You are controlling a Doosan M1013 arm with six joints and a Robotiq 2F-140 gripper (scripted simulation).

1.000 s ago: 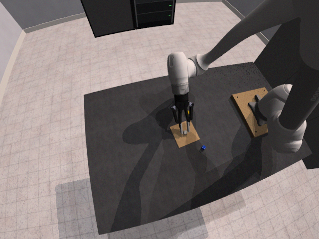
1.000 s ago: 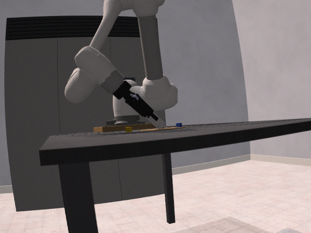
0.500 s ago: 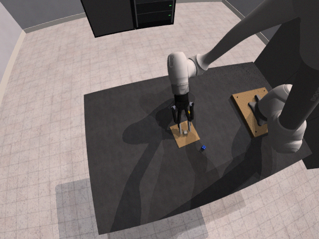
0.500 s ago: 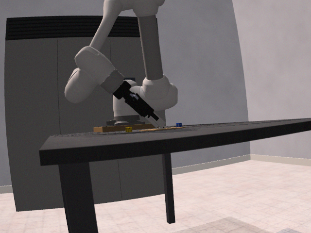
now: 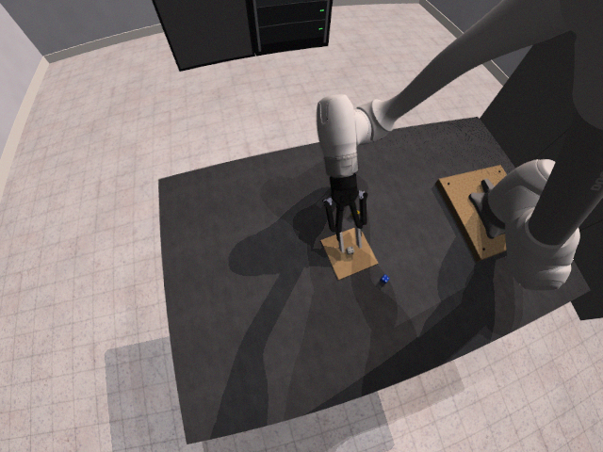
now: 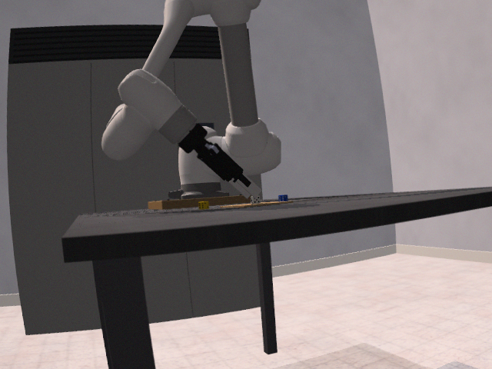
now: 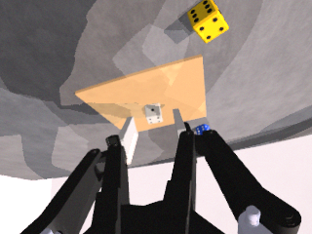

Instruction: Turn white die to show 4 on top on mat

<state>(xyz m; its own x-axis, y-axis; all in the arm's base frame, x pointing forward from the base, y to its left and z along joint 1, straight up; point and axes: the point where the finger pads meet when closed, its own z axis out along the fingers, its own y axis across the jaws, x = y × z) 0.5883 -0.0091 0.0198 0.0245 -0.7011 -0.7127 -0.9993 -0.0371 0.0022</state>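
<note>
Now: the white die 20 mm to the left of my hand and 40 mm below it. Round my hand: blue die: 80 mm behind, 140 mm to the left, 40 mm below; tan mat: 20 mm to the left, 50 mm below; yellow die: 60 mm behind, 100 mm to the right, 40 mm below.
</note>
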